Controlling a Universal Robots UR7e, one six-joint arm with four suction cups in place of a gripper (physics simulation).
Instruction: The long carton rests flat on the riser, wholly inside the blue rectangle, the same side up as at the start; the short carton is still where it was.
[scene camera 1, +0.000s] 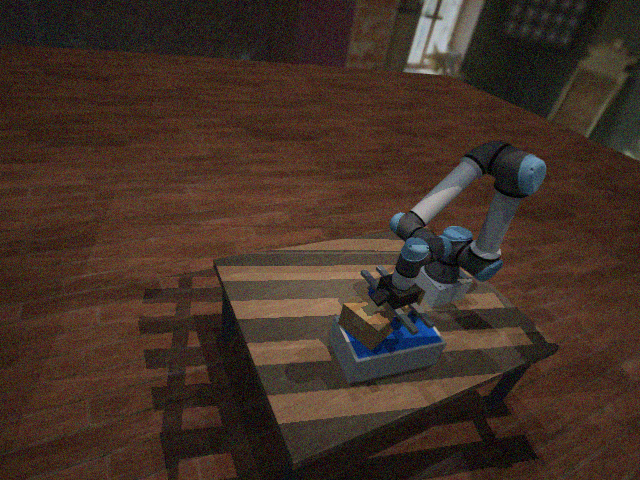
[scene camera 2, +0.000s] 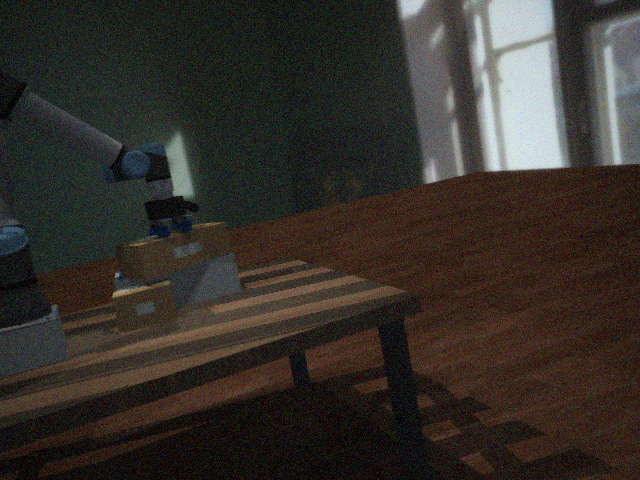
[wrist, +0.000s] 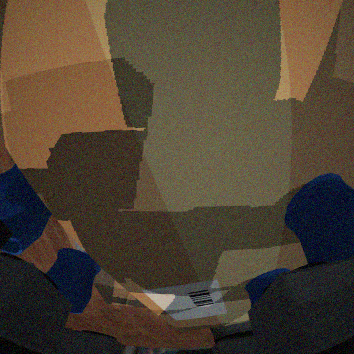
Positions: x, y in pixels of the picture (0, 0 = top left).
A long carton shows in scene camera 1, in scene camera 2 (147, 258) and in the wrist view. One and the same spot on the long carton: (wrist: 168, 146) is (scene camera 1: 377, 309).
